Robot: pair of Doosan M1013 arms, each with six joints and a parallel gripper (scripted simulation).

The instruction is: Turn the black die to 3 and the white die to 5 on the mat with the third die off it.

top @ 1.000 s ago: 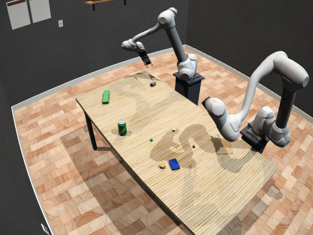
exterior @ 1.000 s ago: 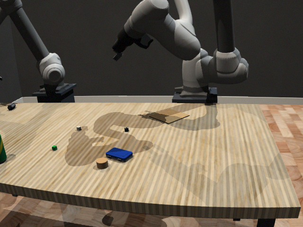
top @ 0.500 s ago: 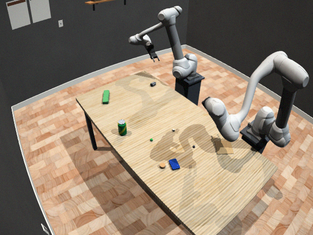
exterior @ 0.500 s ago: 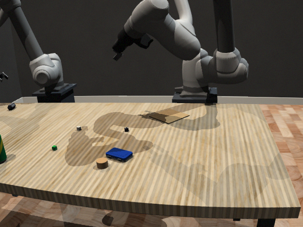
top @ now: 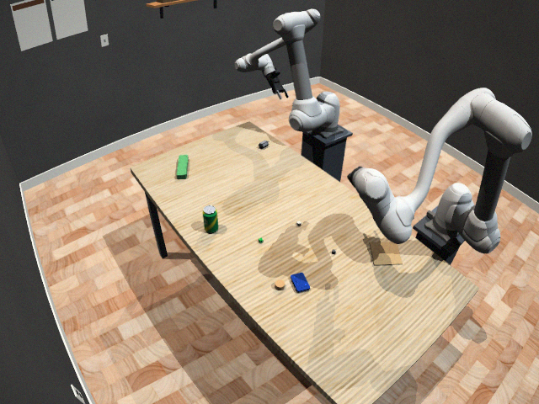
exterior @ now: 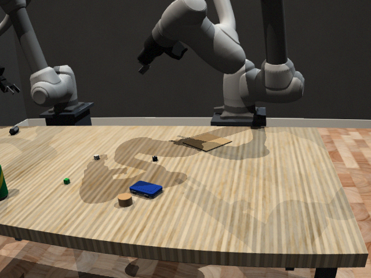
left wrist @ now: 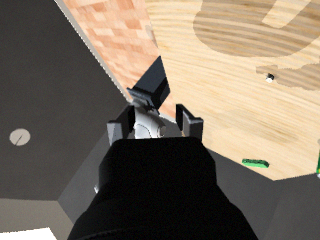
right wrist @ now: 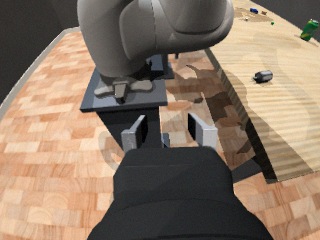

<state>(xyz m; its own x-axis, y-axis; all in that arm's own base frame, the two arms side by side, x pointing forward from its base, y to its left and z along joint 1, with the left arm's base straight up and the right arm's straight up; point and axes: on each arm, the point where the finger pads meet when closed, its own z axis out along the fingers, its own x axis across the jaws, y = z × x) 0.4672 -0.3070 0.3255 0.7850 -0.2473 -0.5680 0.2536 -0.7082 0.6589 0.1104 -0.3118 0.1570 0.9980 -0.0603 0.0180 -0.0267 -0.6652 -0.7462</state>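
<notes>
The green die lies 36 cm ahead of my left hand, 16 cm to the right of it and 32 cm below it. The rest, counted from my left hand: black die (12 cm ahead, 6 cm to the left, 32 cm below); tan mat (9 cm behind, 19 cm to the left, 32 cm below); white die (16 cm ahead, 17 cm to the right, 32 cm below).
</notes>
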